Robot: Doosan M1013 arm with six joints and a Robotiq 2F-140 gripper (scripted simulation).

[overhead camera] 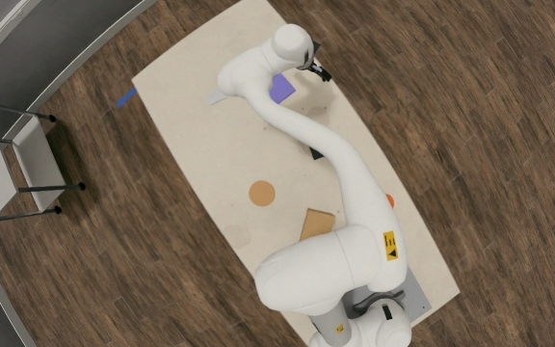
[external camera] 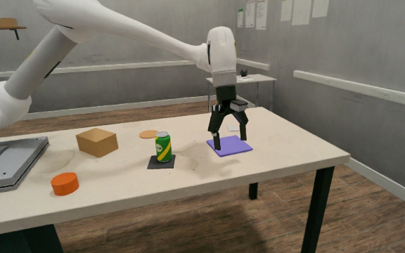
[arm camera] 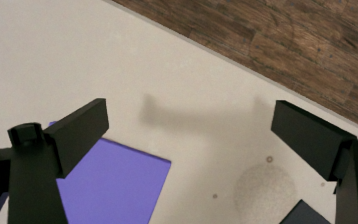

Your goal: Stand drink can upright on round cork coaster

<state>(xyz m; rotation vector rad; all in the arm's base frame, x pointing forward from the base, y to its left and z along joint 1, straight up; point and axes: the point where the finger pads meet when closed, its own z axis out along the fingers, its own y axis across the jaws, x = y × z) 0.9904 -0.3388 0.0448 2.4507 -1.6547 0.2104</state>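
The yellow drink can lies 240 mm behind my hand, 140 mm to the left of it and 40 mm below it. The rest, counted from my hand: dark coaster (260 mm behind, 130 mm to the left, 100 mm below); purple square mat (160 mm to the left, 100 mm below, 70 mm ahead); white card (350 mm to the left, 180 mm ahead, 100 mm below).
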